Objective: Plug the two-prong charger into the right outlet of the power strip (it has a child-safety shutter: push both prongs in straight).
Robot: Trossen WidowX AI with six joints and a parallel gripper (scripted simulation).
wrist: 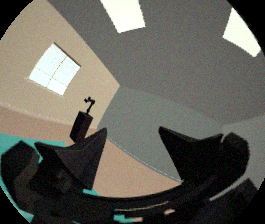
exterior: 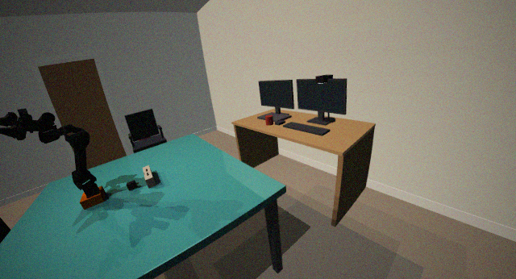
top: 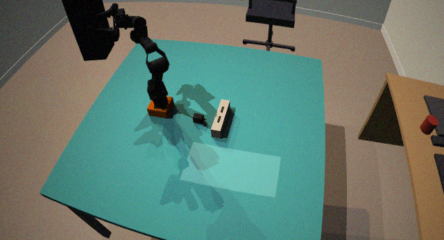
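Right now the two-prong charger is 460 mm ahead of my gripper tip, 120 mm to the right of it and 510 mm below it.
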